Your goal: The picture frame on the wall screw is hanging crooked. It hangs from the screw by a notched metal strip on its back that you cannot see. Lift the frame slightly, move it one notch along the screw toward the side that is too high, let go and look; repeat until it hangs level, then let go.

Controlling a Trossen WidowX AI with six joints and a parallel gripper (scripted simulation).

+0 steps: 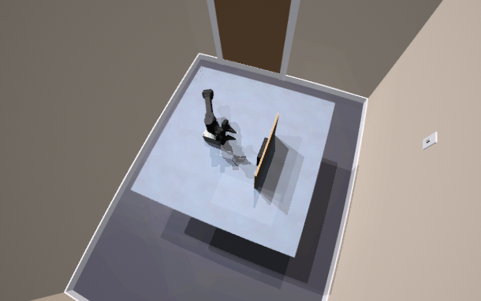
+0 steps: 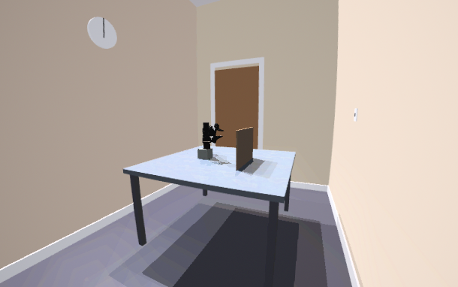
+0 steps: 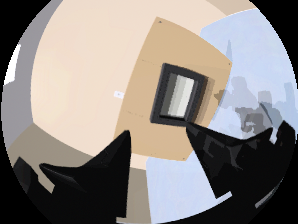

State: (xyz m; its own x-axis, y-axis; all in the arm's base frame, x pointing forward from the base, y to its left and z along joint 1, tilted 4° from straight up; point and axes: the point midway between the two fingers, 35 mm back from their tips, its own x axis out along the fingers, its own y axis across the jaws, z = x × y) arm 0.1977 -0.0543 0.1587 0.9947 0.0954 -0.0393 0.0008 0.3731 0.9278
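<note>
My gripper tip is 200 mm short of the picture frame, 90 mm above it and 10 mm to the right of it. The rest, counted from my gripper tip: tan wall panel 210 mm ahead, 110 mm below, 20 mm to the left.
</note>
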